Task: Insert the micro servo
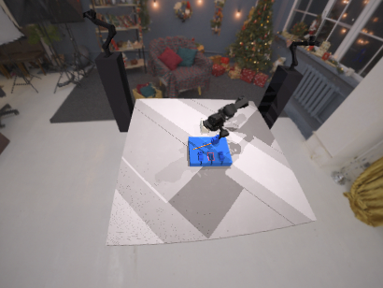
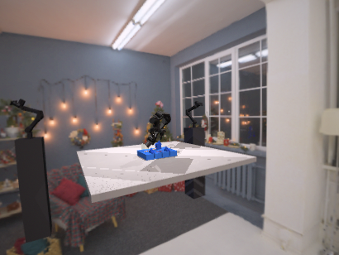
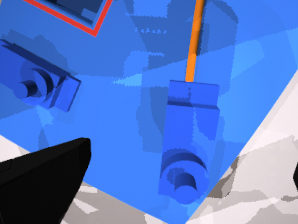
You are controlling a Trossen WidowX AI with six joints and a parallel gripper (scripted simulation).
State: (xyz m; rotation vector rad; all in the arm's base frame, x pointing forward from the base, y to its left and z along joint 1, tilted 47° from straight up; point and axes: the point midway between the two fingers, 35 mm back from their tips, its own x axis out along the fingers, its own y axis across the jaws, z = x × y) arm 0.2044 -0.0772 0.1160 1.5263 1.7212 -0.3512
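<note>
The blue deck lies 12 cm below my gripper tip, 4 cm to the right of it and 1 cm ahead of it.
</note>
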